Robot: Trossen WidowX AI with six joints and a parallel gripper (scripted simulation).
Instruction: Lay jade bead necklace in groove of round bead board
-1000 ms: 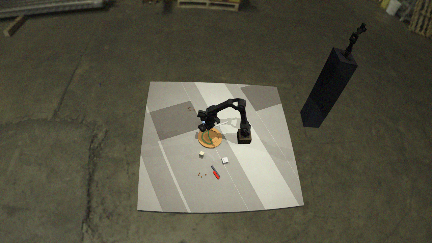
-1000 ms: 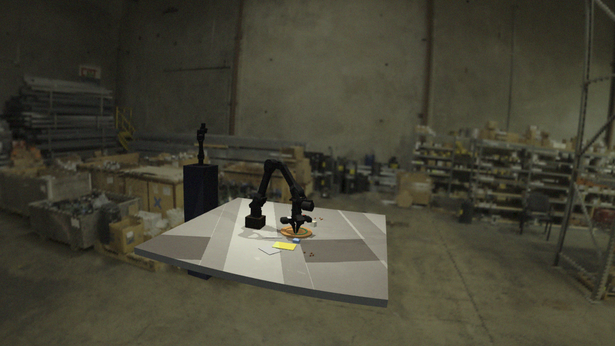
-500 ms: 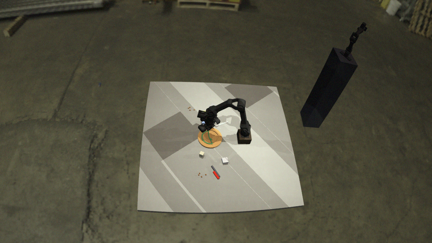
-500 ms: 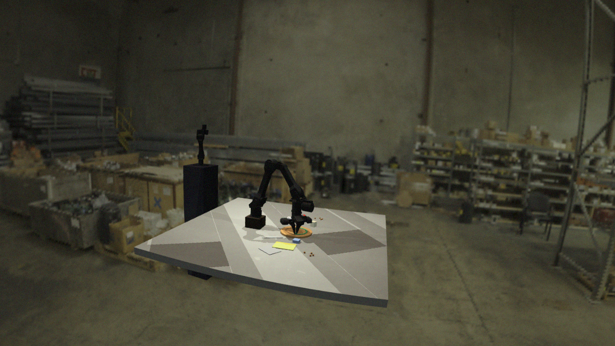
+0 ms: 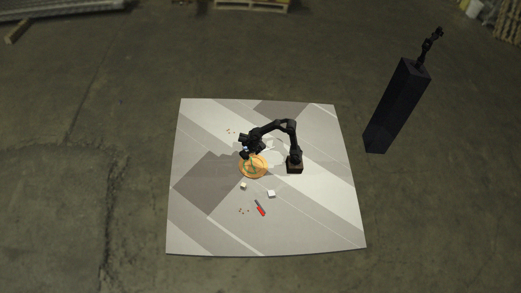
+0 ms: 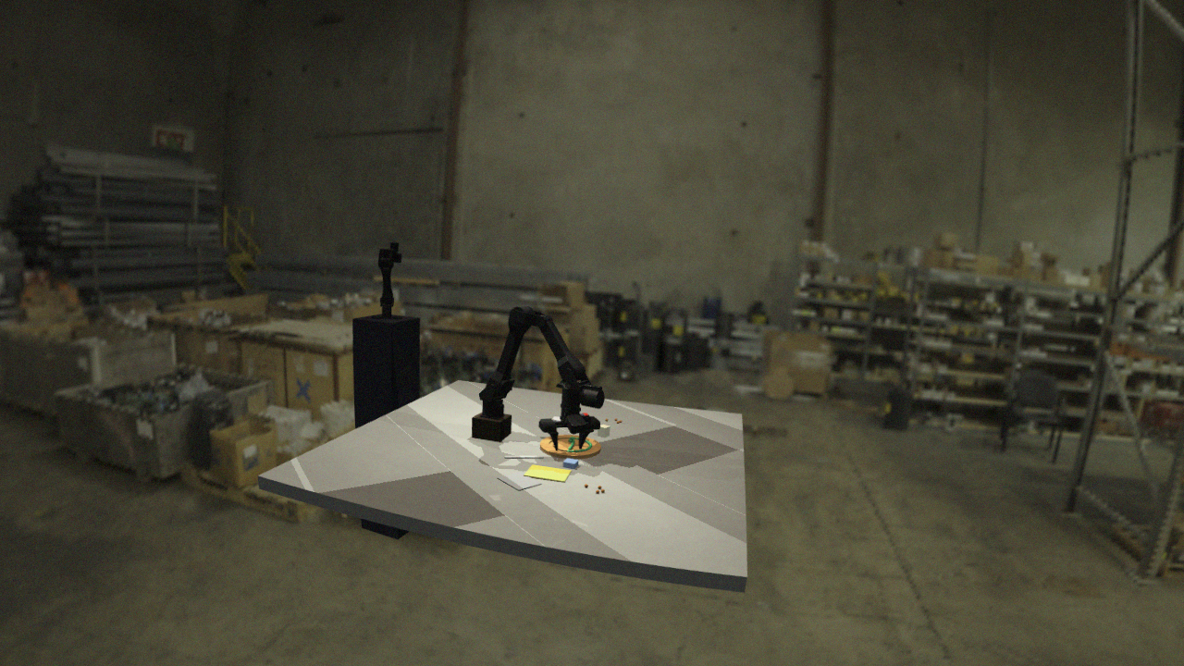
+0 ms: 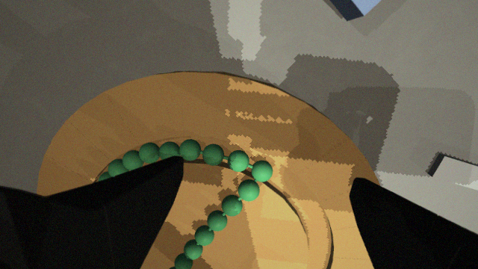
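The blue block is 9 cm to the right of my gripper tip, 4 cm ahead of it and 1 cm below it. The rest, counted from my gripper tip: yellow pad 18 cm to the right, 2 cm below; then white strip 11 cm behind, 9 cm to the right, 2 cm below; then cream cube 24 cm to the left, 5 cm ahead.
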